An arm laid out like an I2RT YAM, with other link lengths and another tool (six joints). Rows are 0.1 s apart.
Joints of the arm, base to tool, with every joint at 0 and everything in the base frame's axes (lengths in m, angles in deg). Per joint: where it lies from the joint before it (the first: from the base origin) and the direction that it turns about. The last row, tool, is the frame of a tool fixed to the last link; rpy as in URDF.
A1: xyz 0 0 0.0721 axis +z
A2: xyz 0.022 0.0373 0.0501 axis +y
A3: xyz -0.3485 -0.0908 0 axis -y
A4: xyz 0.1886 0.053 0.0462 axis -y
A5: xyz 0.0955 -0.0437 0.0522 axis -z
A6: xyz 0.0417 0 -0.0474 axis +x
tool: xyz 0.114 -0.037 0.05 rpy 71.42 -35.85 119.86
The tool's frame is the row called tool.
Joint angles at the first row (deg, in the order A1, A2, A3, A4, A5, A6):
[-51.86, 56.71, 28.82, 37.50, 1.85, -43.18]
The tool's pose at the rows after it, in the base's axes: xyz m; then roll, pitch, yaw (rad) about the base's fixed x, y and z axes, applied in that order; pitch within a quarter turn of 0, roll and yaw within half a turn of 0:
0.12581 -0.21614 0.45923 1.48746 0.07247 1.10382
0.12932 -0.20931 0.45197 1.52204 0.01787 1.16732
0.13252 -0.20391 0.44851 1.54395 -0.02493 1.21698
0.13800 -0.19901 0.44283 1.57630 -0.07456 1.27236
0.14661 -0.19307 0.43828 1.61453 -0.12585 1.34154
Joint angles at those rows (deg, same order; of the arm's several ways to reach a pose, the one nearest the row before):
[-51.88, 53.41, 29.08, 30.37, -1.59, -41.52]
[-51.79, 51.51, 30.98, 23.51, -4.88, -39.35]
[-51.77, 50.39, 32.84, 18.39, -7.66, -37.76]
[-51.77, 49.78, 34.96, 12.77, -10.94, -36.40]
[-51.73, 49.80, 37.87, 6.57, -15.14, -35.59]

